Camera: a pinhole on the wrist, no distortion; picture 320 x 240 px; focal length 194.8 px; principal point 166.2 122.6 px. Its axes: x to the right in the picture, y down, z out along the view. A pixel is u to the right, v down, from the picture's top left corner.
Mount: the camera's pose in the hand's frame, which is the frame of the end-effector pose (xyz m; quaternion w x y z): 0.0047 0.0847 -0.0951 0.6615 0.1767 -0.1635 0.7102
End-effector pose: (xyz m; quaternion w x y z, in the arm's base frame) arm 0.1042 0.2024 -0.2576 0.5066 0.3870 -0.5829 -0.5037
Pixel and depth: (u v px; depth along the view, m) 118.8 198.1 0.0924
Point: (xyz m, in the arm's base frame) 0.1337 0.2269 -0.2445
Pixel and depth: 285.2 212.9 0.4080
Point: -0.2301 0.4747 -0.1881
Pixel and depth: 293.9 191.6 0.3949
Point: -0.2310 0.4306 -0.1608
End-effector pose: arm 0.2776 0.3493 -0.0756 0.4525 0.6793 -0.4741 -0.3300
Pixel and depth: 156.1 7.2 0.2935
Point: 0.2211 0.1309 -0.1870
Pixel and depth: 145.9 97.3 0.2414
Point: 0.2159 0.2806 -0.1605
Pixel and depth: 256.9 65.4 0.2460
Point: 0.1230 0.2118 -0.0719
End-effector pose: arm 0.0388 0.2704 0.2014 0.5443 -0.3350 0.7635 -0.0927
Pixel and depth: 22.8 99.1 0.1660
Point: 0.0676 0.1708 0.2244
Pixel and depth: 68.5 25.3 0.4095
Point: 0.2600 -0.0427 0.0916
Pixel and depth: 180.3 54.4 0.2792
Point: 0.1709 0.2229 0.0639
